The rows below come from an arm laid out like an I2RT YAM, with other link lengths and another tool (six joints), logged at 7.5 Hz.
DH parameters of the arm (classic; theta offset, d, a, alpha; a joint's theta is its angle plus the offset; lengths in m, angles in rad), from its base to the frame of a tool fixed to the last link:
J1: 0 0.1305 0.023 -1.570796
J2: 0 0 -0.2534 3.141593
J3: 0.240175 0 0.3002 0
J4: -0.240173 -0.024 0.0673 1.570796
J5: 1.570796 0.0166 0 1.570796
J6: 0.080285 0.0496 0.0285 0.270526
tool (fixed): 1.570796 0.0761 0 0
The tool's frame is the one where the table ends.
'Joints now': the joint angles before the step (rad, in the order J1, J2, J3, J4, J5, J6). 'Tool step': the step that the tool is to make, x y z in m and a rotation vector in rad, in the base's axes. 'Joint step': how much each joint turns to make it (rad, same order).
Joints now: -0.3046, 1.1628, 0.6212, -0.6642, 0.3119, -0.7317
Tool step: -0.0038, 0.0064, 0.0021, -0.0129, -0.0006, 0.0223
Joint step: 0.0213, -0.0363, -0.0190, -0.0112, 0.0110, -0.0056
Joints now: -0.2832, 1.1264, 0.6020, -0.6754, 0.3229, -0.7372
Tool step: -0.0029, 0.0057, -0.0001, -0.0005, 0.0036, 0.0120
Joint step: 0.0190, -0.0195, -0.0116, -0.0133, 0.0039, 0.0064
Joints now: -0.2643, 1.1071, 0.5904, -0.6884, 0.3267, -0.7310
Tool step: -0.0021, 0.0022, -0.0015, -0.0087, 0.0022, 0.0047
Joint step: 0.0102, -0.0103, -0.0130, 0.0021, 0.0103, 0.0020
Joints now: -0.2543, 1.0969, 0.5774, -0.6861, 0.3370, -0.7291
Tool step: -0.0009, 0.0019, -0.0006, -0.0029, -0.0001, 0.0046
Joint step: 0.0076, -0.0065, -0.0067, 0.0003, 0.0037, 0.0019
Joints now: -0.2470, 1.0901, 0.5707, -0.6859, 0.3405, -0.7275
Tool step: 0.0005, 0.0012, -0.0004, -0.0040, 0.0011, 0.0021
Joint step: 0.0075, 0.0028, -0.0004, 0.0018, 0.0058, 0.0038
